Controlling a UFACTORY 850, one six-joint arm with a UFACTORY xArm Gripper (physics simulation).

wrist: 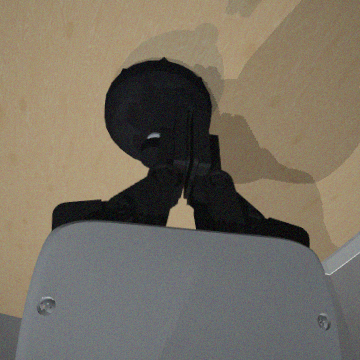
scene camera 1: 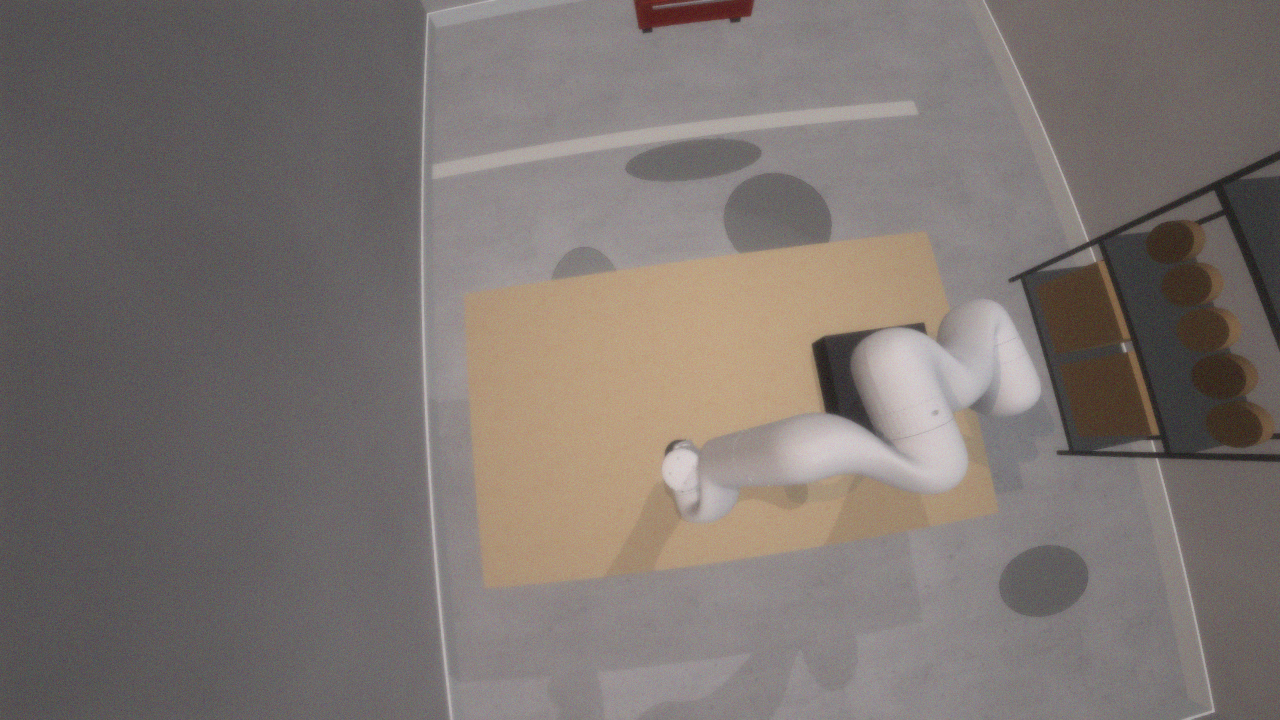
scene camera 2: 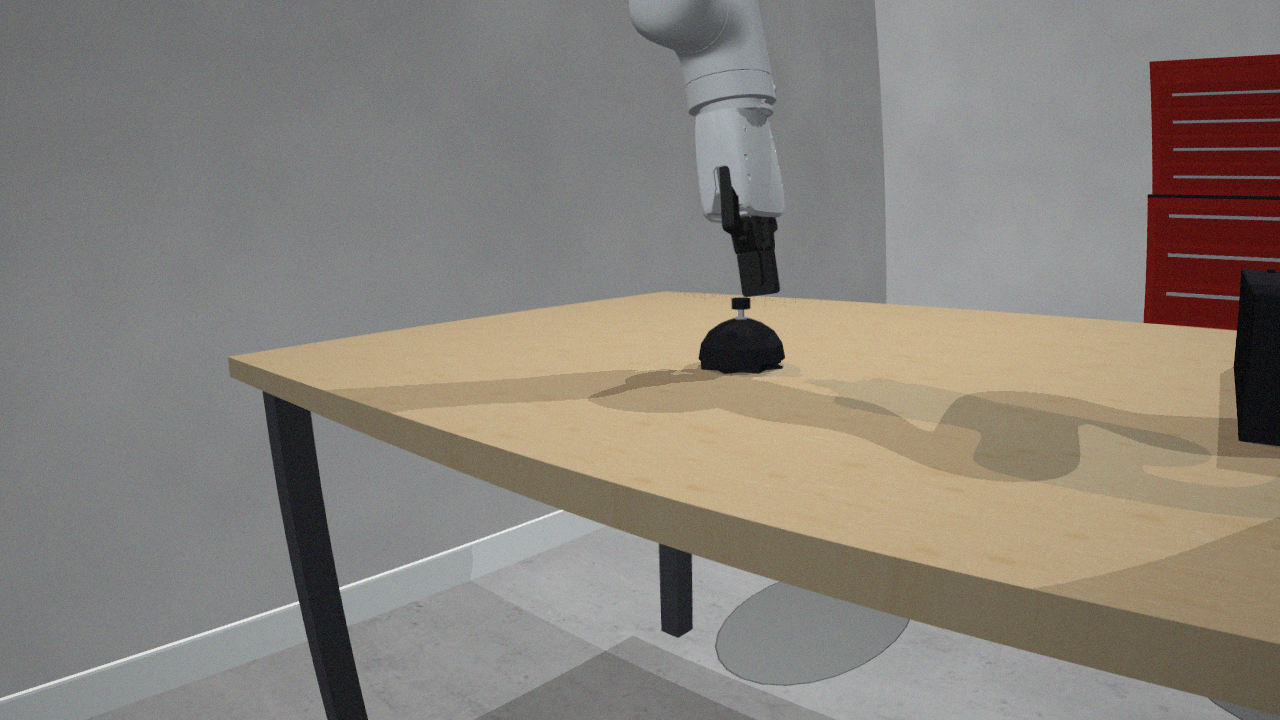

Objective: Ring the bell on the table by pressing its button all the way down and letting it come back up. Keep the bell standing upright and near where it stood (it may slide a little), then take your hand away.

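Note:
The bell is a black dome standing upright on the wooden table. In scene camera 2 its black button is up, with the silver stem showing below it. My gripper is shut and empty. Its fingertips are just above the button's height and a little to its right in scene camera 2, with no clear contact. In the wrist view the fingers overlap the right part of the dome, right of the silver stem. In scene camera 1 the arm hides the gripper's fingertips.
A black box-like object stands on the table near the arm's base. A rack with wooden boxes and round items is beyond the table at the right of scene camera 1. A red drawer cabinet stands away from the table.

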